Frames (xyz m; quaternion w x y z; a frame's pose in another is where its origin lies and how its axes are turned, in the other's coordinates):
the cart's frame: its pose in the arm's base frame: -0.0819 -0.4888 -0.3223 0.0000 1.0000 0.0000 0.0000
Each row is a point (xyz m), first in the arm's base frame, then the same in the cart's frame.
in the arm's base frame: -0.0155 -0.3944 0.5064
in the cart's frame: 0.0664 -0.0944 -0.8287
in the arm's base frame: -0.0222 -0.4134 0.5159
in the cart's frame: 0.0597 -0.0754 -0.8382
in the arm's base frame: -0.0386 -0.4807 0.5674
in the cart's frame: 0.0433 -0.0081 -0.8897
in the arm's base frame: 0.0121 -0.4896 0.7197
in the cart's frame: 0.0940 0.0008 -1.0420
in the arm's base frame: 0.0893 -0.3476 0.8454
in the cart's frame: 0.1712 -0.1412 -1.1677
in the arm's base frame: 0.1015 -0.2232 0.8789
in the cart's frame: 0.1834 -0.2656 -1.2012
